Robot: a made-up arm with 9 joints.
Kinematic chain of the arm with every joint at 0, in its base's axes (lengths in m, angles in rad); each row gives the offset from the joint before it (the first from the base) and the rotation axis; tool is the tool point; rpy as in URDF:
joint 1: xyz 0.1 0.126 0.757 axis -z
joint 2: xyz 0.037 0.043 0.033 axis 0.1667 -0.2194 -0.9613
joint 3: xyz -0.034 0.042 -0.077 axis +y
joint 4: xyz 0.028 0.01 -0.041 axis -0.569 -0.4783 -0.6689
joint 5: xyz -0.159 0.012 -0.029 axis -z
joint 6: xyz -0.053 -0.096 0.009 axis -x
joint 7: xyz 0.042 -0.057 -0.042 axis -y
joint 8: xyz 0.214 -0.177 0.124 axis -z
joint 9: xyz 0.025 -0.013 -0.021 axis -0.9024 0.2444 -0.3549
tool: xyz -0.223 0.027 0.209 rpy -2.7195 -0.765 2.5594
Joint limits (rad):
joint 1: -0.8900..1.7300
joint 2: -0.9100..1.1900
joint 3: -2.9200..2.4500
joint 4: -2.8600..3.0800
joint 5: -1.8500..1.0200
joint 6: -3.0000..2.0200
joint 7: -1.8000..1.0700
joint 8: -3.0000..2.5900
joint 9: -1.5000..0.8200
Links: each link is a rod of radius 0.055 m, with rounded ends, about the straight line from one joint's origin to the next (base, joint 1, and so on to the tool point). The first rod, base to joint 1, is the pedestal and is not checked.
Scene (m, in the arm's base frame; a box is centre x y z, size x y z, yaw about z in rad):
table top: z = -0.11
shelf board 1: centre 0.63 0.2 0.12 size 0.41 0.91 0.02 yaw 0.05
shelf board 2: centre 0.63 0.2 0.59 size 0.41 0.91 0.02 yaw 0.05
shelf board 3: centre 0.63 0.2 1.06 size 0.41 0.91 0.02 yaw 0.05
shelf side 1: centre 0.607 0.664 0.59 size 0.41 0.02 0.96 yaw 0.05
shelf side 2: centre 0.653 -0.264 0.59 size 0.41 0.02 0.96 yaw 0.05
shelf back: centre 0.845 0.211 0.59 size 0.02 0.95 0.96 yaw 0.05
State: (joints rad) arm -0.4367 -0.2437 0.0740 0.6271 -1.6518 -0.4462 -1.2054 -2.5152 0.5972
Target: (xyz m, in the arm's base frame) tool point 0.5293 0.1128 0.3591
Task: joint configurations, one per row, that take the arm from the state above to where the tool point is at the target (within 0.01 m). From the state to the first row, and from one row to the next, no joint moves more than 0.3 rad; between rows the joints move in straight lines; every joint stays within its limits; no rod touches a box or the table.
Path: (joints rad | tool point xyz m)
1: -0.3123 -0.1573 0.1525 0.7431 -1.4863 -0.4723 -1.2624 -2.4870 0.6787 | 0.4925 0.3418 0.3058
2: -0.1879 -0.0709 0.2310 0.8590 -1.3207 -0.4983 -1.3194 -2.4587 0.7602 | 0.5293 0.1128 0.3591

